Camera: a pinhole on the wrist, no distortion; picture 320 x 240 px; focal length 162.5 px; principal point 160.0 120.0 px. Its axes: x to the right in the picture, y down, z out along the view. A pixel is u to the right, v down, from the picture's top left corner.
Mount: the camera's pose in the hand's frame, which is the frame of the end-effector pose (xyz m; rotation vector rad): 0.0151 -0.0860 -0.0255 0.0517 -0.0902 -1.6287
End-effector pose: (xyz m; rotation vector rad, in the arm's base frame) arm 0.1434 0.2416 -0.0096 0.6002 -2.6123 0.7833
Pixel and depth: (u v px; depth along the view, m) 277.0 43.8 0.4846
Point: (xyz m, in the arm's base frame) 0.4851 -0.2454 -0.3015
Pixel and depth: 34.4 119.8 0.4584
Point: -0.0745 0.2086 -0.4667
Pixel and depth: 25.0 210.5 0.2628
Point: -0.0976 0.1537 -0.1932
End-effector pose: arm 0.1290 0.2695 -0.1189 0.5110 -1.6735 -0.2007
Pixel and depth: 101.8 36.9 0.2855
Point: -0.1013 0.3256 -0.2813
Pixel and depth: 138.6 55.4 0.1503
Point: 0.0317 0.2239 -0.2142
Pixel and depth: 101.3 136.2 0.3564
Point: -0.2048 0.2506 -0.1318
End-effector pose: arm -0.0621 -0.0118 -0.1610 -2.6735 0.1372 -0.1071
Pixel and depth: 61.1 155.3 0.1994
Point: -0.0005 0.0259 -0.3310
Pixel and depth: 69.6 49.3 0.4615
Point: -0.2454 0.0205 -0.6253
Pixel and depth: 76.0 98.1 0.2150
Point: -0.0725 0.0434 -0.3406
